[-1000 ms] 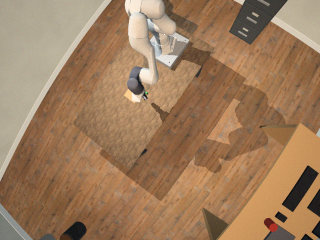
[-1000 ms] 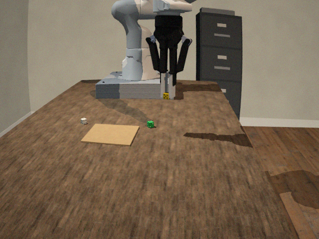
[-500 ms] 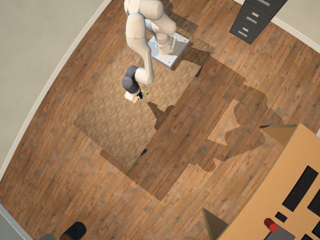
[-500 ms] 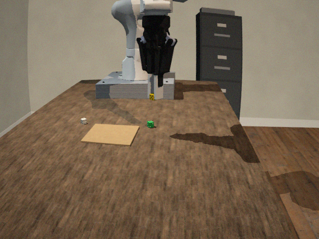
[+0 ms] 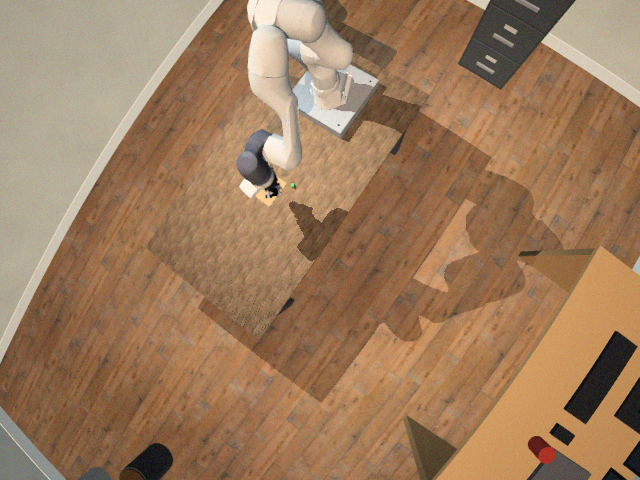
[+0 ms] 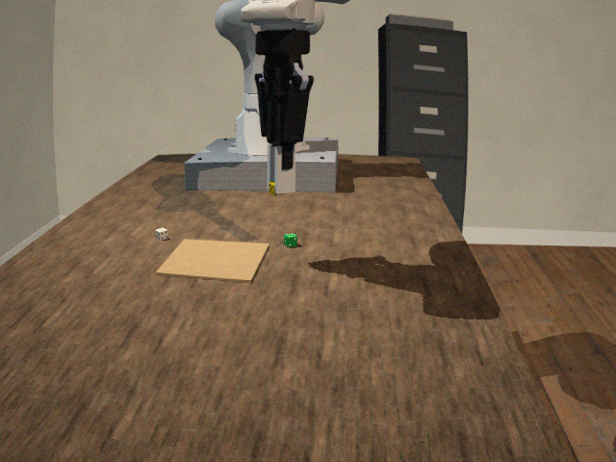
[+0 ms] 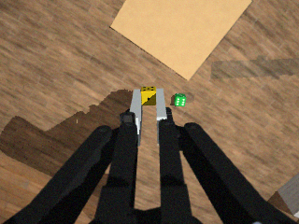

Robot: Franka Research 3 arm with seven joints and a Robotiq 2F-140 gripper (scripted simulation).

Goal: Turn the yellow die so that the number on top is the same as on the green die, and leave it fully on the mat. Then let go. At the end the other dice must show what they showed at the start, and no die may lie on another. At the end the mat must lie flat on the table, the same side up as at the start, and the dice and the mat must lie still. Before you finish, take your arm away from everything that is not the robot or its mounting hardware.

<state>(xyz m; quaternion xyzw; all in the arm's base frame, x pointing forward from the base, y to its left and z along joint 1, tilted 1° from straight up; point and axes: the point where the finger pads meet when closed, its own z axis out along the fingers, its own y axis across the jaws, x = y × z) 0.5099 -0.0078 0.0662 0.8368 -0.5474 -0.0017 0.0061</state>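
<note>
My gripper is now 10 mm past the tan mat, 100 mm to the left of it and 130 mm above it. Round my hand: white die 110 mm behind, 190 mm to the right, 130 mm below; yellow die 10 mm to the right, 30 mm below; green die 60 mm behind, 20 mm to the left, 130 mm below.
</note>
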